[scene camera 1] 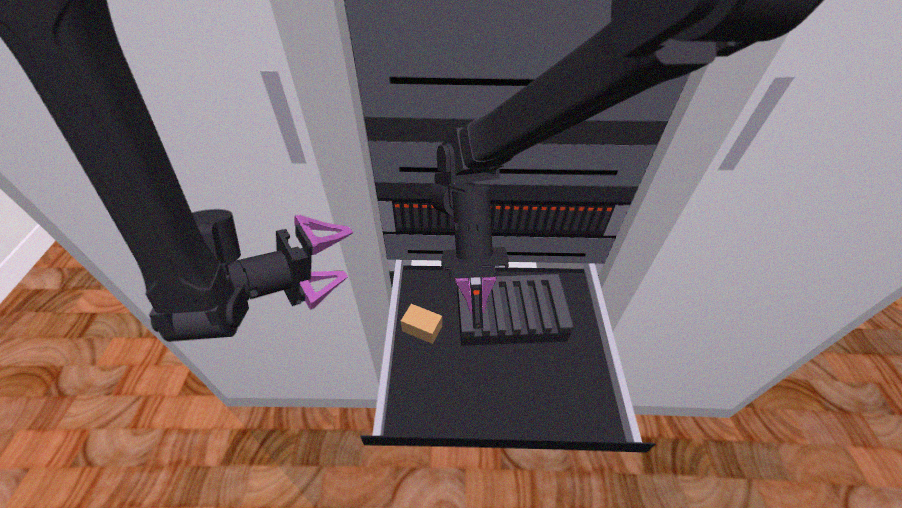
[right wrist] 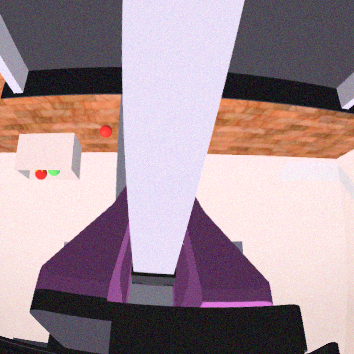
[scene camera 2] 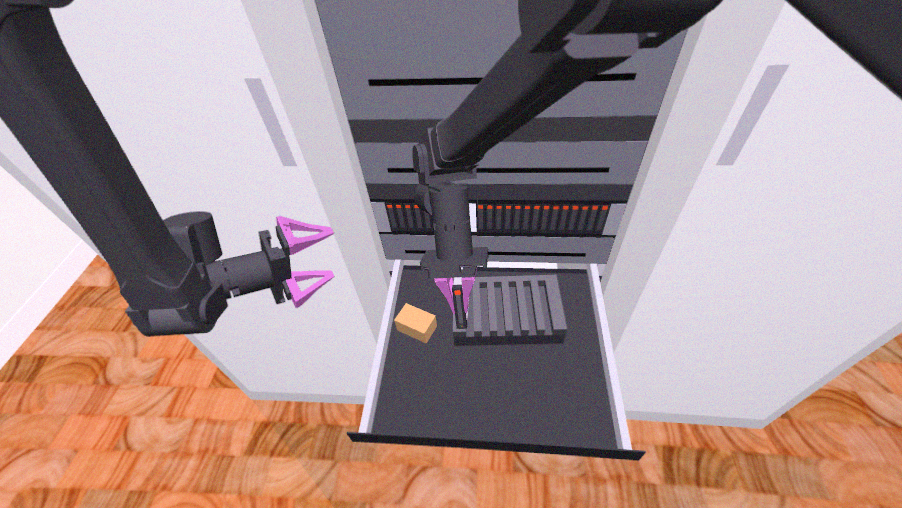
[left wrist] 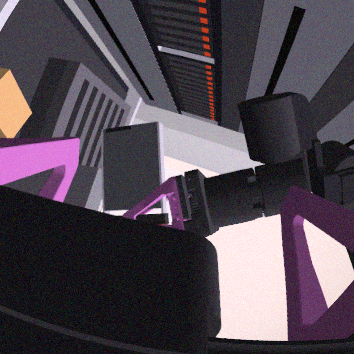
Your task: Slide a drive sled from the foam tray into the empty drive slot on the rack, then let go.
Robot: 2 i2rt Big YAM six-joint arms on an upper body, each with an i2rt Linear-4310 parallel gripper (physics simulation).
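Frame: origin at the left arm's base, x ahead, y left, z up, level; metres.
Where they show: left gripper, fingertip midpoint: (scene camera 1: 348, 253) (scene camera 2: 332, 253) (left wrist: 185, 174); right gripper, fingertip midpoint: (scene camera 1: 477, 312) (scene camera 2: 460, 312).
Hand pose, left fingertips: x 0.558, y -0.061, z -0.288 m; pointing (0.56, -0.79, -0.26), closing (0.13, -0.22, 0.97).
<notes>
Each offset is from my left fingertips to the top centre of the thing. "spot": to the spot under its first point.
A thin dark drive sled @(spot: dx -0.066, dy -0.208, dz -0.090 m) (scene camera 1: 477, 321) (scene camera 2: 461, 317) with a red mark is held between the fingers of my right gripper (scene camera 1: 477, 307) (scene camera 2: 460, 306) (right wrist: 160, 210). It is over the left end of the slotted grey foam tray @(spot: dx +0.095, dy -0.387, dz -0.202 m) (scene camera 1: 558, 285) (scene camera 2: 554, 287); its exact height is unclear. In the right wrist view, the sled @(dx -0.003, dy -0.207, dz -0.031 m) (right wrist: 170, 125) is a long pale strip. The empty drive slot @(spot: dx +0.211, dy -0.215, dz -0.123 m) (scene camera 2: 472, 217) (left wrist: 186, 54) shows as a pale gap in the rack's red-marked drive row; my right arm hides it in scene camera 1. My left gripper (scene camera 1: 348, 252) (scene camera 2: 333, 253) is open and empty, left of the drawer.
An orange block @(dx +0.017, dy -0.105, dz -0.217 m) (scene camera 1: 421, 323) (scene camera 2: 415, 323) (left wrist: 12, 107) lies left of the foam tray in the pulled-out drawer @(spot: dx -0.113, dy -0.267, dz -0.257 m) (scene camera 1: 504, 391) (scene camera 2: 498, 397). Pale cabinet panels @(spot: dx +0.150, dy -0.792, dz -0.058 m) (scene camera 1: 789, 220) (scene camera 2: 789, 220) flank the rack. A white box (right wrist: 47, 150) and a red ball (right wrist: 105, 131) show in the right wrist view.
</notes>
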